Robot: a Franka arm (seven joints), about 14 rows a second.
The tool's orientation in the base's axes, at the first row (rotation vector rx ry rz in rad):
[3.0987, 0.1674, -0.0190]
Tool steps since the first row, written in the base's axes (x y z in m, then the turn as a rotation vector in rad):
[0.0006, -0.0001, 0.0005, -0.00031, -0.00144, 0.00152]
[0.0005, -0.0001, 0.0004, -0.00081, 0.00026, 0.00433]
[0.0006, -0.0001, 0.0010, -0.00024, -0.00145, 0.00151]
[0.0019, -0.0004, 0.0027, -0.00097, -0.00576, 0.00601]
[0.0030, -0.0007, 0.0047, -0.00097, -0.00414, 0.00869]
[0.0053, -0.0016, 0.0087, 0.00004, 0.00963, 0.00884]
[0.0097, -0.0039, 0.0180, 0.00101, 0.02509, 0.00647]
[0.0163, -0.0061, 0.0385, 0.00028, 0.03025, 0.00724]
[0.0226, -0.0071, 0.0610, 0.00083, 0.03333, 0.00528]
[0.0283, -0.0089, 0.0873, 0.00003, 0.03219, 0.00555]
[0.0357, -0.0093, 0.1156, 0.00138, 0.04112, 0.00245]
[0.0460, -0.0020, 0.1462, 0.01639, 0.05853, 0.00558]
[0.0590, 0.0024, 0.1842, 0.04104, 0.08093, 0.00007]
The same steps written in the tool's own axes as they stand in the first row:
[0.0006, 0.0002, -0.0005, -0.00048, 0.00145, -0.00146]
[0.0005, 0.0002, -0.0004, -0.00084, -0.00018, -0.00433]
[0.0006, 0.0002, -0.0010, -0.00042, 0.00147, -0.00145]
[0.0018, 0.0007, -0.0027, -0.00167, 0.00584, -0.00577]
[0.0028, 0.0012, -0.0047, -0.00153, 0.00433, -0.00851]
[0.0050, 0.0025, -0.0087, 0.00095, -0.00923, -0.00921]
[0.0090, 0.0056, -0.0179, 0.00361, -0.02457, -0.00745]
[0.0150, 0.0093, -0.0384, 0.00343, -0.02975, -0.00841]
[0.0208, 0.0118, -0.0609, 0.00433, -0.03282, -0.00658]
[0.0259, 0.0152, -0.0872, 0.00341, -0.03177, -0.00680]
[0.0328, 0.0174, -0.1155, 0.00576, -0.04061, -0.00406]
[0.0434, 0.0124, -0.1465, 0.02250, -0.05617, -0.00802]
[0.0563, 0.0109, -0.1847, 0.04949, -0.07597, -0.00364]

